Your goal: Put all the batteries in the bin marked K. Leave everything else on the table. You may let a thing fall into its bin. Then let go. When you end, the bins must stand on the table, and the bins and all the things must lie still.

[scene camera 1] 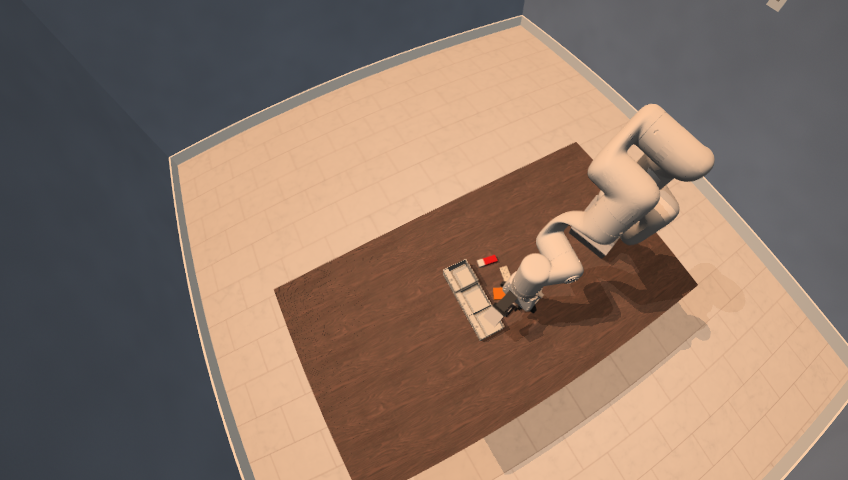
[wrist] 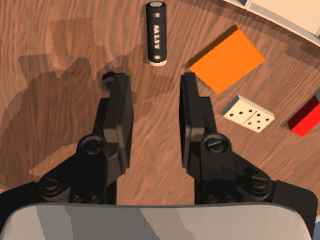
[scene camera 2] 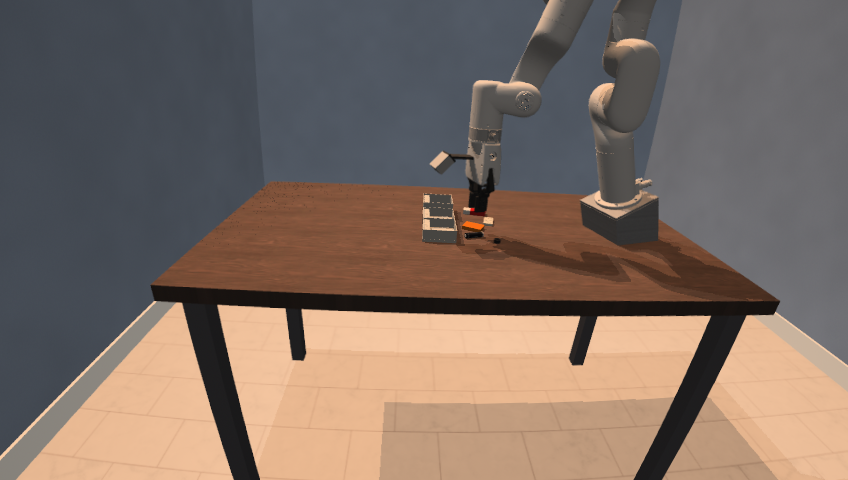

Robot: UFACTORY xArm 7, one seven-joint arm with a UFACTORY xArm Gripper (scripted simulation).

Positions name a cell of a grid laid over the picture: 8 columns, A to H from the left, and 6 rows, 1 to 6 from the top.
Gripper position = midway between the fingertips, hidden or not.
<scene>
gripper: scene camera 1 E4; wrist D3; scene camera 2 E3
</scene>
